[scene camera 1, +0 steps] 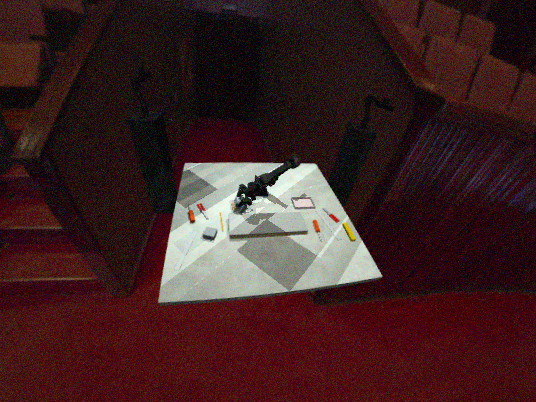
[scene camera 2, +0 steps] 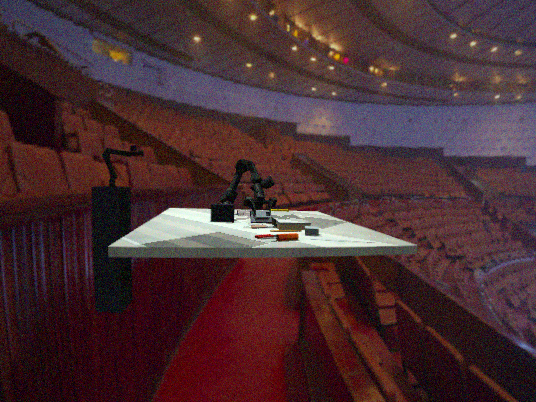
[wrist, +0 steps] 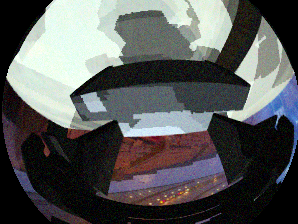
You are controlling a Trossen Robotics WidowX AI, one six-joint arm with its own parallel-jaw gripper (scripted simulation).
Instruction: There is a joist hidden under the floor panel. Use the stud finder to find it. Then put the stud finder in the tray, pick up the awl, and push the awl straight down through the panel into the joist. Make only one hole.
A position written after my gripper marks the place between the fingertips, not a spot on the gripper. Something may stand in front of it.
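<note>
A stud finder (wrist: 157, 97) is visible to me, as is my gripper (wrist: 165, 118).
</note>
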